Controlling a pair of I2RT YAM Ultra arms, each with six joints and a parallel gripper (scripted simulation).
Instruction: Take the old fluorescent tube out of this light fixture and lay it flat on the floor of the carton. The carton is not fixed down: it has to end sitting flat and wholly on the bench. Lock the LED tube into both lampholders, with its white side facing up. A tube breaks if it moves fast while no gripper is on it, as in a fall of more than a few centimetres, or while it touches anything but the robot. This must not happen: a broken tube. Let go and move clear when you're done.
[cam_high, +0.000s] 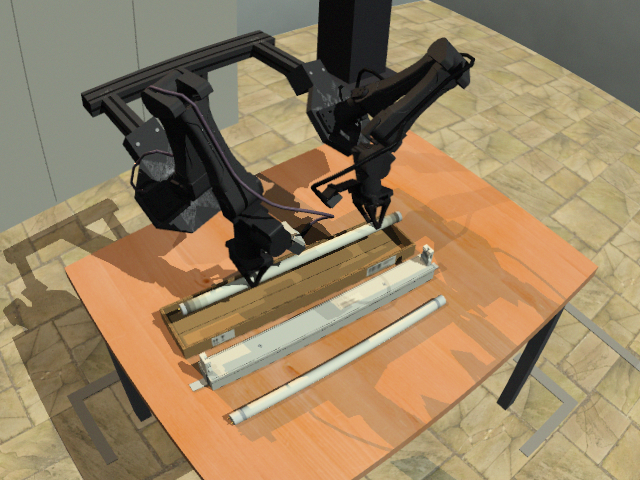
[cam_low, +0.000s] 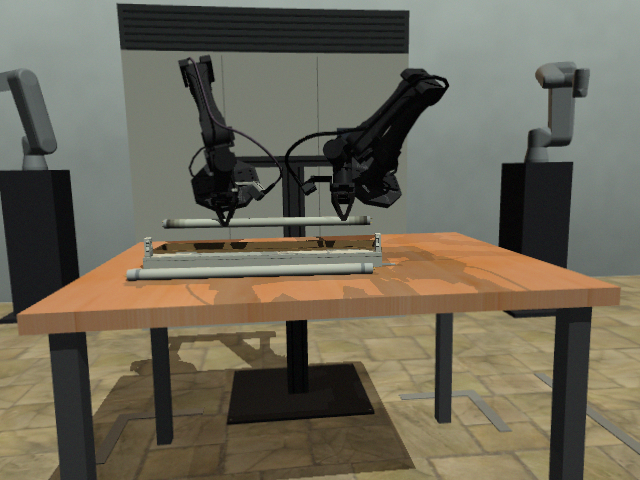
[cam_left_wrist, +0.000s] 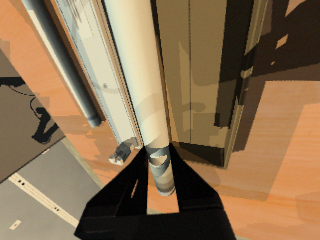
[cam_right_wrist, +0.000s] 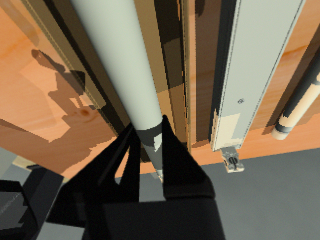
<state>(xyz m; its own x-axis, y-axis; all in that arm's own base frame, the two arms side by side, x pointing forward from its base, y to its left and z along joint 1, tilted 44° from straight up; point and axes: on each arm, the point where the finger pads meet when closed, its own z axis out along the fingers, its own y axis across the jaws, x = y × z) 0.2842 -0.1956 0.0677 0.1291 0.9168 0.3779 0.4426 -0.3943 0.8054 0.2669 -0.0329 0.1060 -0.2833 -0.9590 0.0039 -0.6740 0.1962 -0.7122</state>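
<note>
Right now my right hand is 13 cm short of the light fixture, 11 cm to the right of it and 5 cm above it.
</note>
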